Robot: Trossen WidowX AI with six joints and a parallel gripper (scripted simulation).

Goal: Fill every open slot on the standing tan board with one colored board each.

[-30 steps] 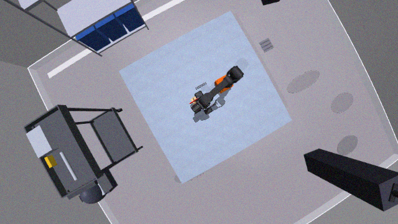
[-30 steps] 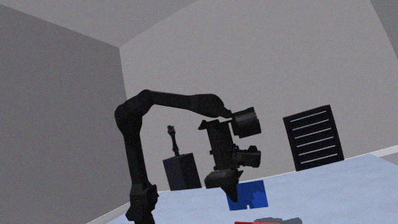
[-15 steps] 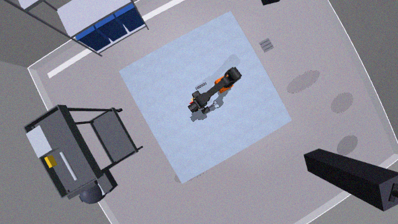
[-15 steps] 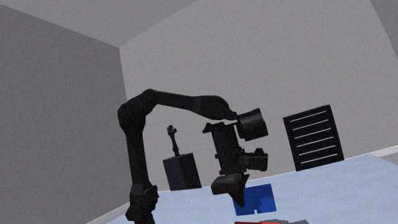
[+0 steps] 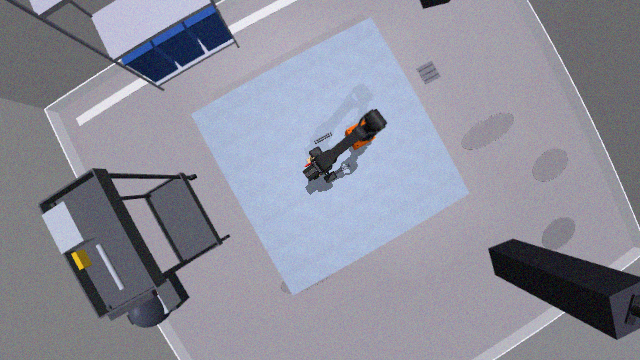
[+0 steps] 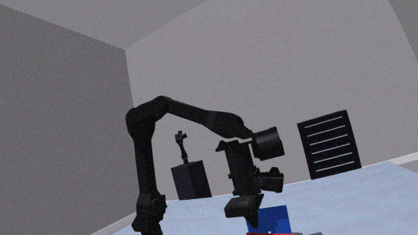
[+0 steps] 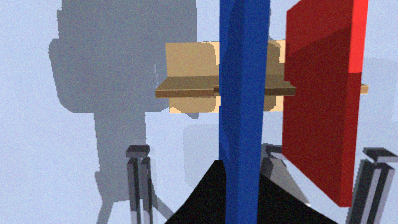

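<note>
Right now my gripper tip is 3 cm short of the blue board and 1 cm to the right of it. The rest, counted from my gripper tip: tan board (7 cm below, 3 cm ahead, 2 cm to the right); then red board (4 cm to the right, 4 cm below, 4 cm ahead).
</note>
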